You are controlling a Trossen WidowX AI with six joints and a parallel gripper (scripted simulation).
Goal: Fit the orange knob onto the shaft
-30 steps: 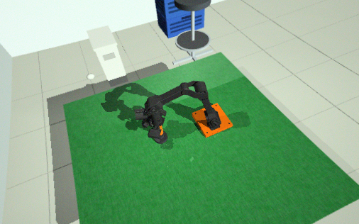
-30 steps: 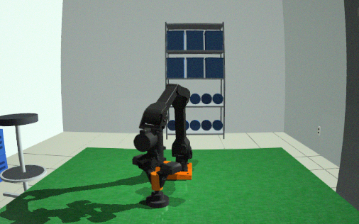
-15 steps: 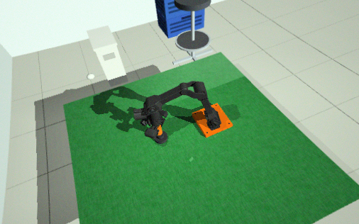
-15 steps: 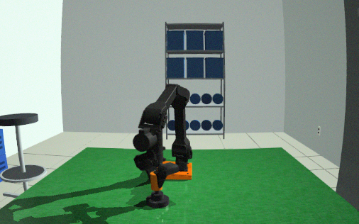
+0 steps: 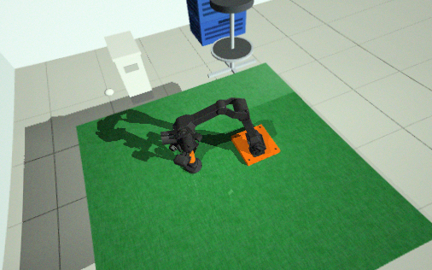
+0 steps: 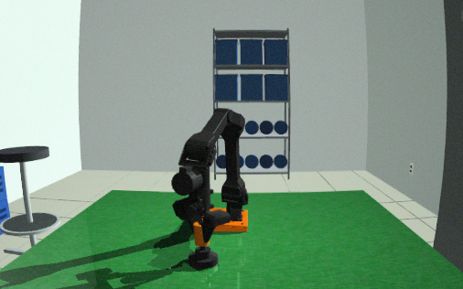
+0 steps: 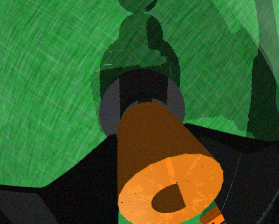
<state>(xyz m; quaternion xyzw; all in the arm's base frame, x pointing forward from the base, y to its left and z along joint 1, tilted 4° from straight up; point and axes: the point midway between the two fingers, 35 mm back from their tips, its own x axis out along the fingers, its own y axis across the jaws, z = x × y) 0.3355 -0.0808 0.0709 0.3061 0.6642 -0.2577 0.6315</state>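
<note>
The dark round pedestal lies 1 cm behind my gripper tip and 4 cm below it. From my gripper tip the other things lie so: orange knob (2 cm above).
</note>
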